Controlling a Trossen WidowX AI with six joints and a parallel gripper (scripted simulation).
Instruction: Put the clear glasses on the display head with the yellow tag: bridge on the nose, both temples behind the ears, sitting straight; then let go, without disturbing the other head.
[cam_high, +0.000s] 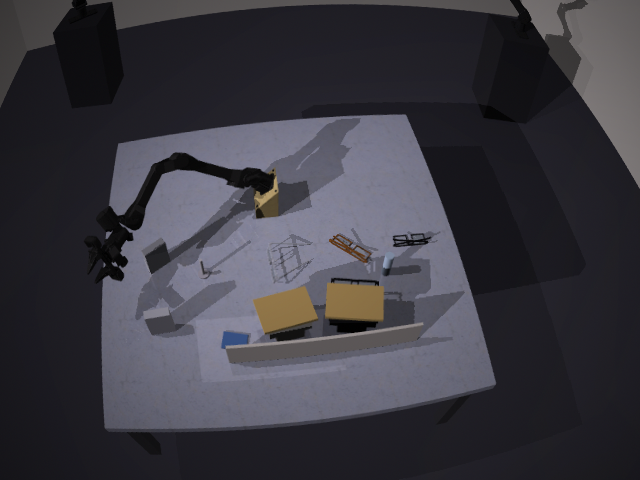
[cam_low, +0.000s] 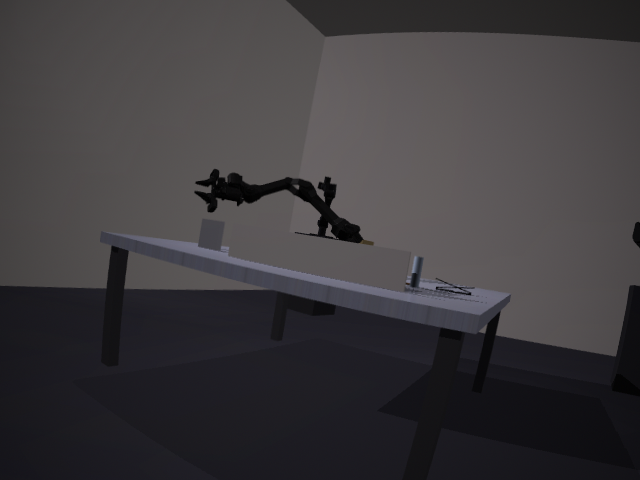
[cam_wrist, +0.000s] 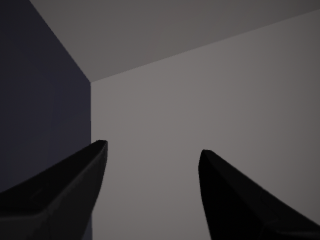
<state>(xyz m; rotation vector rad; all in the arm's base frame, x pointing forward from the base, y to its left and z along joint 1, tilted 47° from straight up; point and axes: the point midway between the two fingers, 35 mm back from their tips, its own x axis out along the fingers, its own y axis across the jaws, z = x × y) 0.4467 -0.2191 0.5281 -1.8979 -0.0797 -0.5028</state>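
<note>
My gripper tip is now 190 mm past the small peg, 340 mm to the right of it and 210 mm above it. From my gripper tip the other things lie so: blue tag (60 mm ahead, 460 mm to the left, 240 mm below); then long white panel (100 mm ahead, 740 mm to the left, 180 mm below).
</note>
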